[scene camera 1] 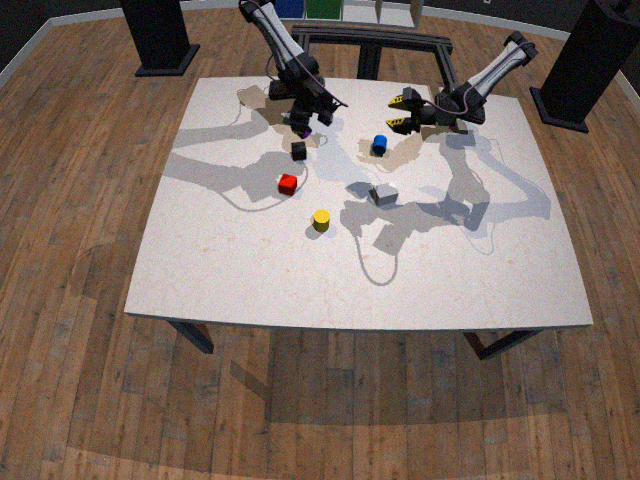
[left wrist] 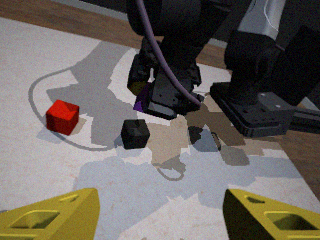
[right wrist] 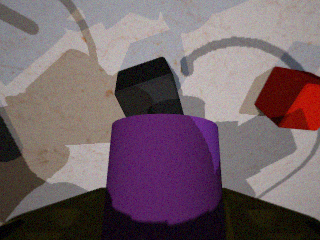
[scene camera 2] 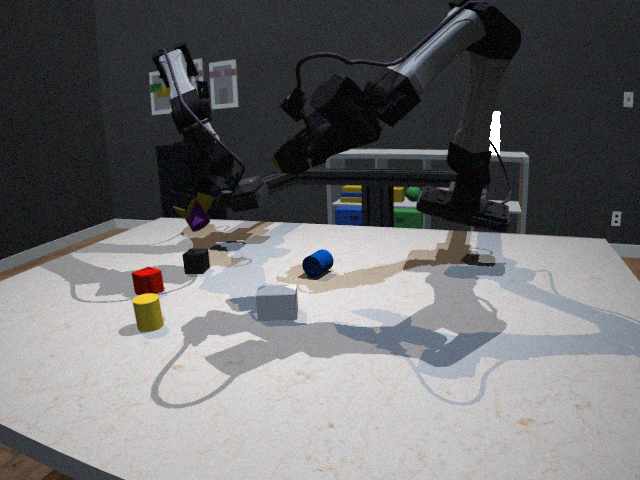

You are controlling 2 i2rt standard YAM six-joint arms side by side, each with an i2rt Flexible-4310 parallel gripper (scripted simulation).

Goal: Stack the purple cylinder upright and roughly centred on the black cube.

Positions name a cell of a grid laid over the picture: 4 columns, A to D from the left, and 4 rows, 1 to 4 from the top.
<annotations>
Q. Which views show my left gripper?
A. Scene camera 1, the left wrist view and scene camera 2 only.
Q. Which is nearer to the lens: the red cube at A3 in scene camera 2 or the white block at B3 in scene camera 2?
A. The white block.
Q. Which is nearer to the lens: the purple cylinder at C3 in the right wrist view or the black cube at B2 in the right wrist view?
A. The purple cylinder.
</annotations>
